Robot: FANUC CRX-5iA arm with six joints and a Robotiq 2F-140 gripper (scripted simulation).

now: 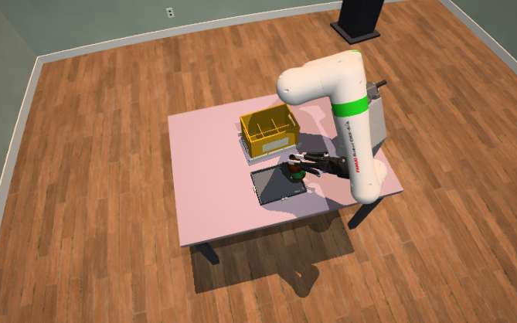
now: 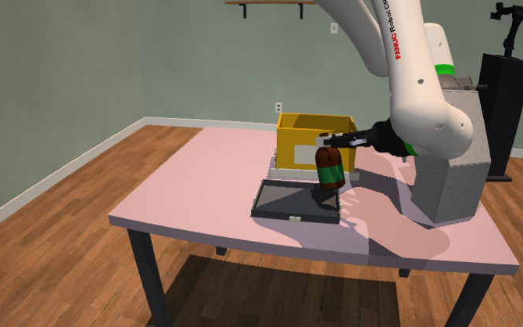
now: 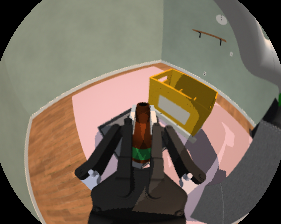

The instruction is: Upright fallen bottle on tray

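My gripper is now 6 cm above the bottle. The rest, counted from my hand: yellow crate: 28 cm to the right, 13 cm below; tray: 8 cm ahead, 2 cm to the right, 20 cm below.
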